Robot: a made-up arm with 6 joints.
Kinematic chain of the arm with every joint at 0, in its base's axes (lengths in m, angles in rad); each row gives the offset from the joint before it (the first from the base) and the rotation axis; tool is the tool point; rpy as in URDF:
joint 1: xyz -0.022 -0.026 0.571 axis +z
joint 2: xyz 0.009 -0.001 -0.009 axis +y
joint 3: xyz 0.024 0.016 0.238 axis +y
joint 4: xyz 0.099 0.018 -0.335 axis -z
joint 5: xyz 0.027 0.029 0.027 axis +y
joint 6: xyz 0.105 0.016 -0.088 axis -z
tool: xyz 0.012 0.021 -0.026 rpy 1.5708 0 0
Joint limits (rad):
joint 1: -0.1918..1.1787
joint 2: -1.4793..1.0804
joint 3: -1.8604..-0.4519
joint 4: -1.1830..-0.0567
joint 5: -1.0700..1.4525
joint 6: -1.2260..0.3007
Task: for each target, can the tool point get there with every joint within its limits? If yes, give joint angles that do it. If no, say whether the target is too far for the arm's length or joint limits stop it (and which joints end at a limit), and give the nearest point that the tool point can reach.
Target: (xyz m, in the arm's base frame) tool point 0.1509 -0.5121 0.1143
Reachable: no: joint limits stop it (at a limit: joint 1, joint 2, joint 4, joint 5, joint 6) | nearest point 0.2280 -0.0849 0.2102 | short by 0.445 m
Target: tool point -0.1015 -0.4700 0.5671
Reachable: no: joint limits stop it (at a limit: joint 1, joint 2, joint 3, joint 4, joint 5, joint 6) | nearest point -0.3298 -0.4957 0.8024 | short by 0.329 m
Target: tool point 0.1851 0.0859 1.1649
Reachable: yes | joints -0.0740 -0.1971 -1.7146 -0.1413 -0.7111 -0.2810
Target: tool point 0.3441 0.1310 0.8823
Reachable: yes | joints 0.0119 -0.4832 -0.8777 -0.4448 -0.0390 -0.6467
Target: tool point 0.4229 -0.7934 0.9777
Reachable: no: too far | nearest point 0.4493 -0.1279 0.9046 | short by 0.670 m
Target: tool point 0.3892 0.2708 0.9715
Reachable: yes | joints 0.3244 0.1808 -1.6648 -0.3711 -0.2733 -0.9036
